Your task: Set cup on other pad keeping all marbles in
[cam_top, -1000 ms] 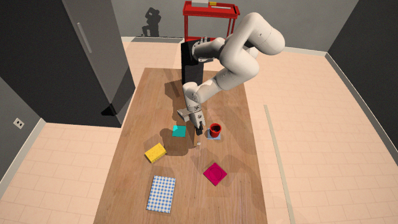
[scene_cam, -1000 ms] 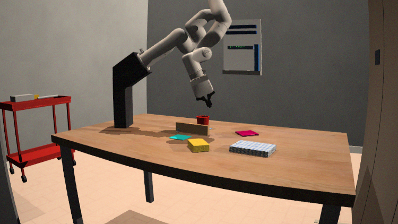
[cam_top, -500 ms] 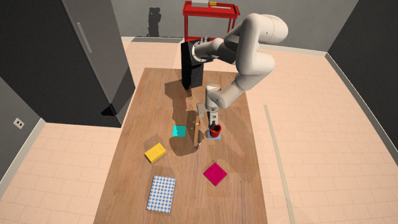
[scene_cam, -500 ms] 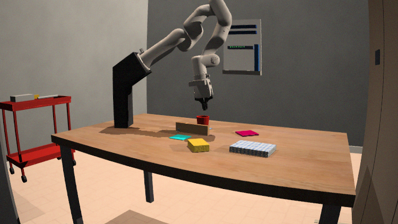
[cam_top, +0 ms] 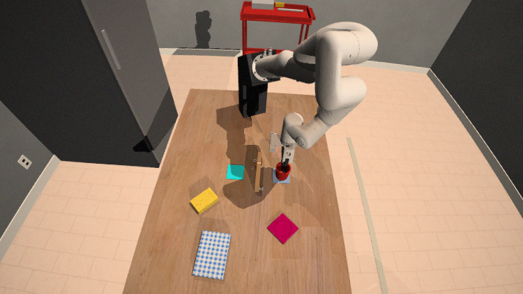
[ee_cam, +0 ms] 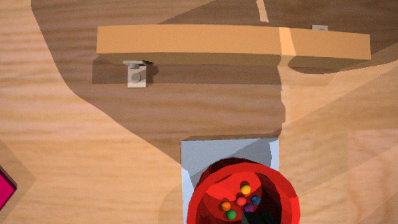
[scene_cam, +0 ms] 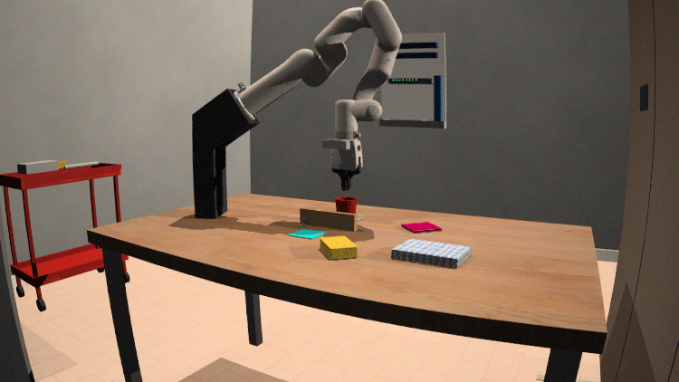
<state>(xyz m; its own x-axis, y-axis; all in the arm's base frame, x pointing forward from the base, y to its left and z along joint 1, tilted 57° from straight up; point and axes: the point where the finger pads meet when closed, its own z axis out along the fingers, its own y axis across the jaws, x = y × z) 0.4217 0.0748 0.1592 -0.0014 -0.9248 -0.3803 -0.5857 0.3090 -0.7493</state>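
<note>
Now: the red cup 10 cm below my hand. The rest, counted from my hand: yellow sponge (18 cm ahead, 35 cm to the right, 11 cm below); then magenta plate (27 cm ahead, 1 cm to the left, 12 cm below); then wooden rail (12 cm to the right, 11 cm below).
</note>
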